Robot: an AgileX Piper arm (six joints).
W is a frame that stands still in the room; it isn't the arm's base.
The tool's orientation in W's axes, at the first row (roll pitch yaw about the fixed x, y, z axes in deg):
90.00, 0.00, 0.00
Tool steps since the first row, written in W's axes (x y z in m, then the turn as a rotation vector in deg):
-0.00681, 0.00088, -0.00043, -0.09, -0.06, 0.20
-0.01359, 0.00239, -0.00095, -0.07, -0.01, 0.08
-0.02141, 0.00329, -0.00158, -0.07, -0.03, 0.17
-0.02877, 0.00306, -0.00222, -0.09, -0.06, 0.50
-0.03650, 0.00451, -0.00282, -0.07, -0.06, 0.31
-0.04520, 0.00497, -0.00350, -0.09, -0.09, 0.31
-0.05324, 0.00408, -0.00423, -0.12, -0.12, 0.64
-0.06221, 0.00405, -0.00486, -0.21, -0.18, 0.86
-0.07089, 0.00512, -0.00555, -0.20, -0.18, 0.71
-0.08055, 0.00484, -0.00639, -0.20, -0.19, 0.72
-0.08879, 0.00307, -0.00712, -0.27, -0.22, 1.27
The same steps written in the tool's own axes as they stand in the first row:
-0.00681, -0.00043, -0.00088, -0.09, 0.20, 0.06
-0.01359, -0.00095, -0.00239, -0.07, 0.08, 0.01
-0.02141, -0.00158, -0.00329, -0.07, 0.17, 0.03
-0.02877, -0.00222, -0.00306, -0.09, 0.50, 0.06
-0.03650, -0.00282, -0.00451, -0.07, 0.31, 0.06
-0.04520, -0.00350, -0.00497, -0.09, 0.31, 0.09
-0.05324, -0.00423, -0.00408, -0.12, 0.64, 0.12
-0.06221, -0.00486, -0.00405, -0.21, 0.86, 0.18
-0.07089, -0.00555, -0.00512, -0.20, 0.71, 0.18
-0.08055, -0.00639, -0.00484, -0.20, 0.72, 0.19
-0.08879, -0.00712, -0.00307, -0.27, 1.27, 0.22

